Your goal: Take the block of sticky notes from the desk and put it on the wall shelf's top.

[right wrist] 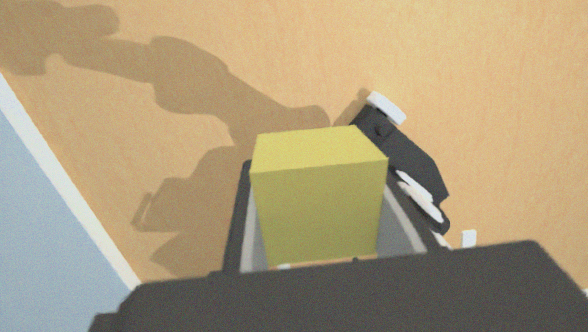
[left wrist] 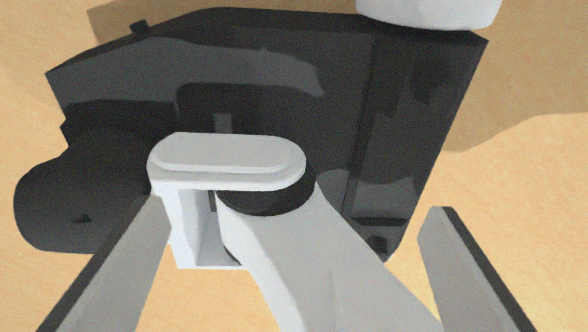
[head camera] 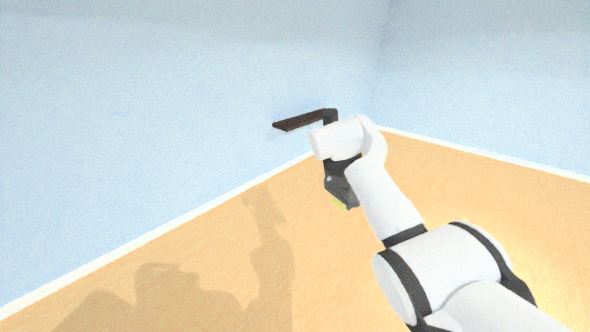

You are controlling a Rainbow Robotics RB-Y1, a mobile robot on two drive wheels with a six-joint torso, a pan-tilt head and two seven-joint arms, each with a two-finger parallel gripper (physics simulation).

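Frame: origin at the robot's base, x ahead, y left, z up, level; centimetres.
Where they show: left gripper, fingertip midpoint: (left wrist: 295,216); right gripper, fingertip midpoint: (right wrist: 309,167) (head camera: 342,203).
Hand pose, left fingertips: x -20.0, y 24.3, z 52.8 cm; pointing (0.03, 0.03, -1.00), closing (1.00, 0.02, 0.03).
After its pixels a point has its place.
The yellow block of sticky notes (head camera: 339,202) @[x 36.4, y -10.6, z 110.1 cm] (right wrist: 320,210) @[x 38.5, y -12.3, z 111.1 cm] is held between the fingers of my right gripper (head camera: 346,204) @[x 38.8, y -12.3, z 107.6 cm] (right wrist: 309,167) @[x 38.8, y -12.3, z 107.6 cm], high above the floor. The dark brown wall shelf (head camera: 300,121) @[x 225.1, y 4.4, z 75.1 cm] is on the blue wall in the head camera view, up and to the left of my right gripper in the picture; its right end is partly hidden by my right wrist. My left gripper (left wrist: 295,216) @[x -20.0, y 24.3, z 52.8 cm] is open, with its fingers wide apart and my own base behind them. The desk does not show in these views.
My wheeled base (left wrist: 300,60) @[x -18.2, y 18.6, z 16.9 cm] (right wrist: 407,150) @[x -19.6, y -18.2, z 17.0 cm] stands on the wooden floor (head camera: 320,280) @[x 71.2, y -16.0, z 0.1 cm]. The blue wall (head camera: 150,100) @[x 129.2, y 113.3, z 118.9 cm] meets the floor along a white baseboard (head camera: 200,203) @[x 136.7, y 107.0, z 12.2 cm] (right wrist: 65,185) @[x 118.7, y 120.6, z 4.6 cm]. A second wall (head camera: 500,100) @[x 306.1, y -309.1, z 92.3 cm] forms a corner behind my right arm.
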